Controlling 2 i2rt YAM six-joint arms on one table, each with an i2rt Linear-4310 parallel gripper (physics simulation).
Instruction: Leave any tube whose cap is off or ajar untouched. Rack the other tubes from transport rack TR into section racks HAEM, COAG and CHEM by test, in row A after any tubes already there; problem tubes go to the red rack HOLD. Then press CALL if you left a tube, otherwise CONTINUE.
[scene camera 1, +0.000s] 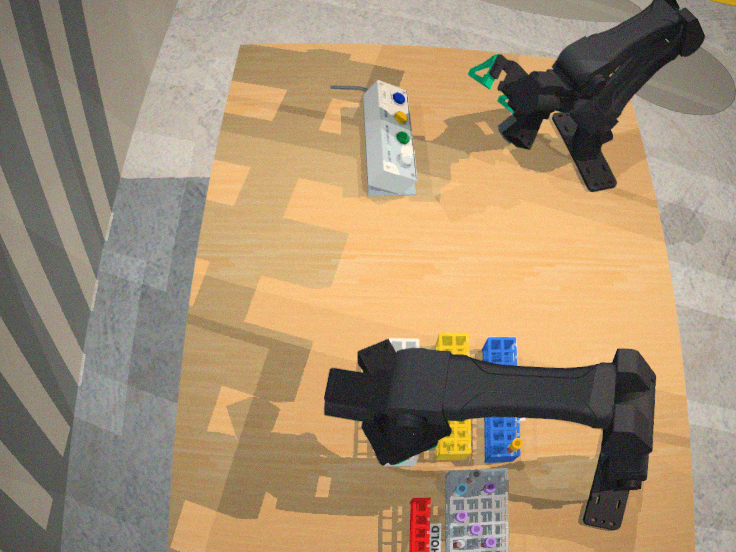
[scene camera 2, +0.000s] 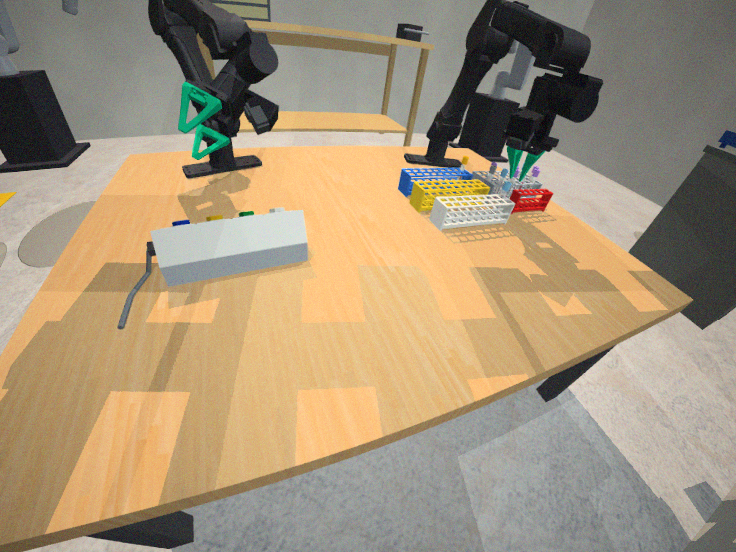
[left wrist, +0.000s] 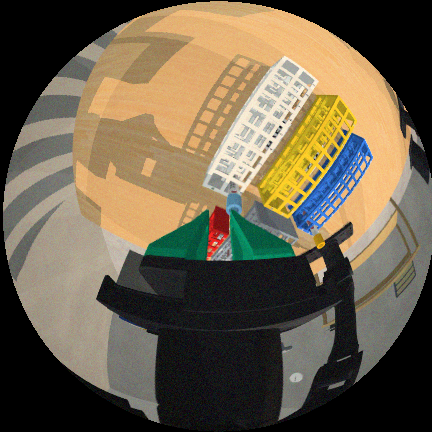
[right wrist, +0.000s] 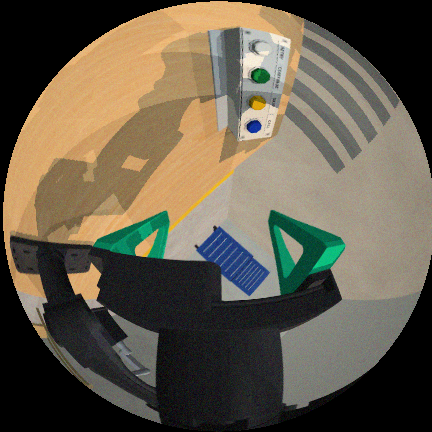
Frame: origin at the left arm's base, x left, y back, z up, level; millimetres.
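Where they show: left gripper, fingertip midpoint: (scene camera 1: 402, 448) (scene camera 2: 515, 179) (left wrist: 219, 215); right gripper, fingertip midpoint: (scene camera 1: 484, 85) (scene camera 2: 188, 146) (right wrist: 218, 215); left arm's base, link origin: (scene camera 1: 613, 472) (scene camera 2: 433, 162) (left wrist: 327, 243); right arm's base, link origin: (scene camera 1: 583, 150) (scene camera 2: 223, 167) (right wrist: 48, 256).
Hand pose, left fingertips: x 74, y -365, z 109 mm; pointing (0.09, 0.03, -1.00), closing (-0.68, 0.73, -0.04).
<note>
Things, the pixels of their centre, and the offset from my left fingertips.
- white rack, body centre: (left wrist: 258, 120) (scene camera 1: 401, 403) (scene camera 2: 473, 211) dx -87, dy -23, dz -80 mm
- tube with a light-blue cap, body centre: (left wrist: 233, 186) (scene camera 2: 500, 198) dx -8, dy +13, dz -58 mm
- yellow rack, body centre: (left wrist: 309, 150) (scene camera 1: 452, 397) (scene camera 2: 450, 195) dx -121, dy +51, dz -80 mm
- blue rack, body centre: (scene camera 1: 500, 400) (left wrist: 333, 181) (scene camera 2: 435, 181) dx -138, dy +128, dz -80 mm
- orange-capped tube, body centre: (scene camera 1: 511, 448) (left wrist: 311, 226) (scene camera 2: 461, 171) dx -59, dy +164, dz -58 mm
- grey rack TR, body centre: (scene camera 1: 476, 531) (left wrist: 247, 250) (scene camera 2: 504, 186) dx +82, dy +153, dz -80 mm
- grey button box, body centre: (right wrist: 252, 82) (scene camera 2: 234, 236) (scene camera 1: 389, 135) dx -564, dy -194, dz -67 mm
- blue CALL button, body centre: (right wrist: 253, 125) (scene camera 1: 398, 98) dx -642, dy -199, dz -45 mm
- green CONTINUE button, body centre: (right wrist: 259, 75) (scene camera 1: 402, 138) dx -549, dy -164, dz -45 mm
My left gripper (left wrist: 219, 215) (scene camera 2: 519, 174) is shut with nothing between its fingers. It hangs above the near corner of the white rack (scene camera 1: 404, 344) (scene camera 2: 470, 210) (left wrist: 257, 132). A tube with a light-blue cap (left wrist: 233, 203) stands just beyond the fingertips at that corner. The yellow rack (scene camera 1: 453, 342) (scene camera 2: 448, 188) (left wrist: 310, 149) and the blue rack (scene camera 1: 499, 351) (scene camera 2: 428, 174) (left wrist: 338, 181) stand beside it. An orange-capped tube (scene camera 1: 516, 444) (left wrist: 319, 241) stands in the blue rack. The grey rack TR (scene camera 1: 450, 493) holds several purple-capped tubes, beside the red rack HOLD (scene camera 1: 421, 520) (scene camera 2: 532, 198). My right gripper (scene camera 1: 494, 88) (scene camera 2: 202, 126) (right wrist: 218, 215) is open and empty, high up.
The grey button box (scene camera 1: 388, 142) (scene camera 2: 229, 246) (right wrist: 231, 80) lies at the far side, with a blue CALL button (scene camera 1: 399, 99) (right wrist: 254, 125) and a green CONTINUE button (scene camera 1: 402, 137) (right wrist: 259, 75). Its cable (scene camera 2: 133, 296) trails off one end. A wooden shelf (scene camera 2: 338, 38) stands behind the table.
</note>
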